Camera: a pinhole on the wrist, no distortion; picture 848 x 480 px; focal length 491.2 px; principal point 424.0 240.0 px. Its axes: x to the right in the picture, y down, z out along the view. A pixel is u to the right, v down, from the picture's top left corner.
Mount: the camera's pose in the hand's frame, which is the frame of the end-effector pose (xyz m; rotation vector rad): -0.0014 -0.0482 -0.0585 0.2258 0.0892 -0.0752
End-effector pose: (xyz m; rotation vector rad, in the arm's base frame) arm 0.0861 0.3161 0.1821 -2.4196 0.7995 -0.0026
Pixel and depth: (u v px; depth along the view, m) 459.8 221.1 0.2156
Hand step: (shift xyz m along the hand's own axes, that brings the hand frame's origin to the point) 0.0307 -0.1062 0.1474
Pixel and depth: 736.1 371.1 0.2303
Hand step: 0.1675 -0.0501 0.1644
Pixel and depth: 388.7 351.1 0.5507
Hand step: 0.0138 -0.0495 0.5073
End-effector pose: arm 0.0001 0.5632 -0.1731 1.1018 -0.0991 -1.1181
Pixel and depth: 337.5 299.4 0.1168
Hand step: -0.0113 -0.0596 0.0600
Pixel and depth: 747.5 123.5 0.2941
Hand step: 0.2086 -0.1951 0.1929
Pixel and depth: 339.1 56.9 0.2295
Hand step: -0.0297 -0.1808 0.1493
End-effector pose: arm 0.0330 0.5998 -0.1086 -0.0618 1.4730 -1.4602
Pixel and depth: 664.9 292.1 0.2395
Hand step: 0.1365 -0.0854 0.1682
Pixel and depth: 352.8 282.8 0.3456
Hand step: -0.0210 -0.0941 0.2884
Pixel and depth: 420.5 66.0 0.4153
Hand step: 0.0164 -0.2851 0.3125
